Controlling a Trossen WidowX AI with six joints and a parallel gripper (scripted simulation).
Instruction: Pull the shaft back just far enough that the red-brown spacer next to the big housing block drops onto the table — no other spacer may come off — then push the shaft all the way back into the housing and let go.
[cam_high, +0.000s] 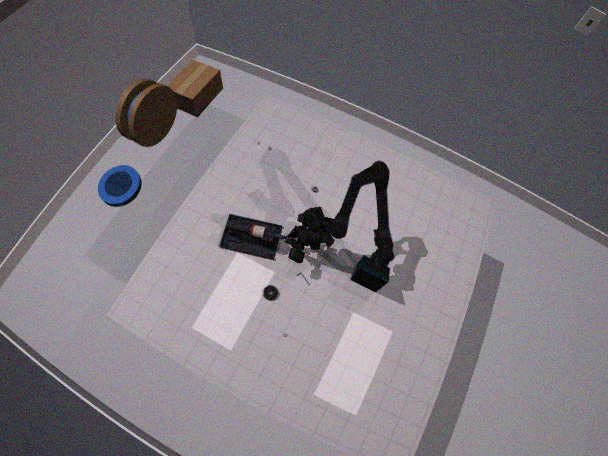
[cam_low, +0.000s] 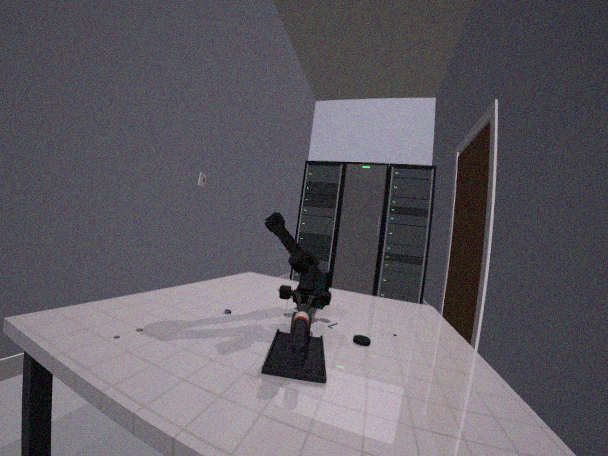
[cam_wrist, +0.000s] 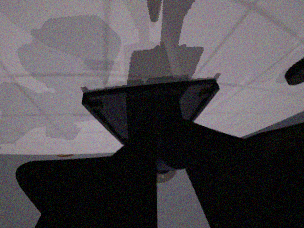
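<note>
The grey shaft is 60 mm ahead of my gripper tip, 20 mm to the left of it and 20 mm above it. From my gripper tip the other things lie so: dark fixture plate (150 mm ahead, 40 mm to the left, 10 mm below); then red-brown spacer (130 mm ahead, 30 mm to the left, 20 mm above); then bent key (120 mm behind, 90 mm to the left, 50 mm below).
</note>
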